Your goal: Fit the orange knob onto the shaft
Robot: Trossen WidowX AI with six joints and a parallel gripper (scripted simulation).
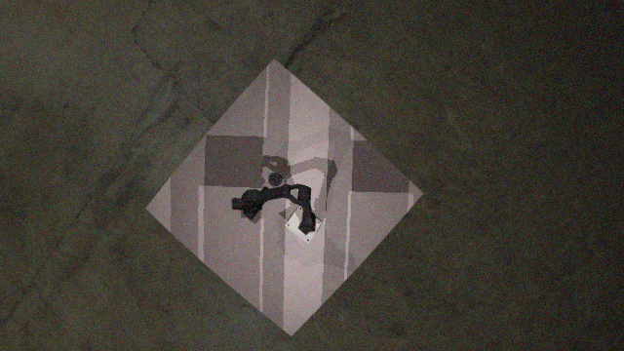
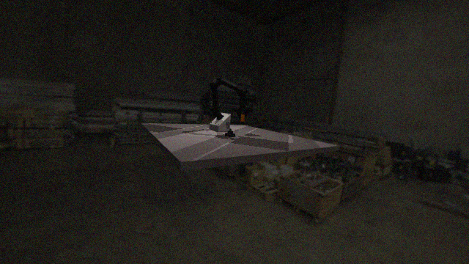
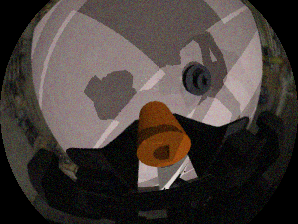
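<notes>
Right now the dark pedestal is 30 mm ahead of my gripper tip, 130 mm to the right of it and 100 mm below it. Also, from my gripper tip: orange knob: 20 mm above.
</notes>
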